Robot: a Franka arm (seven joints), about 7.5 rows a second.
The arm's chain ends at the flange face. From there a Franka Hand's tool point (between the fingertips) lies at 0.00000 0.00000 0.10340 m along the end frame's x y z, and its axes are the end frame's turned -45 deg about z.
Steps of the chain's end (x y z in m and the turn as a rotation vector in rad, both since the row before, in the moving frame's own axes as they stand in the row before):
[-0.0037 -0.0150 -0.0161 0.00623 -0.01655 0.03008]
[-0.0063 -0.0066 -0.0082 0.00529 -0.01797 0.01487]
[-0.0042 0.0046 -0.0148 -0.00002 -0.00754 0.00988]
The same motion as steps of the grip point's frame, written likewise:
[0.0073 -0.0149 -0.0161 0.01611 -0.00730 0.03008]
[-0.0007 -0.0108 -0.0082 0.01645 -0.00897 0.01487]
[-0.0068 -0.0003 -0.0148 0.00532 -0.00535 0.00988]

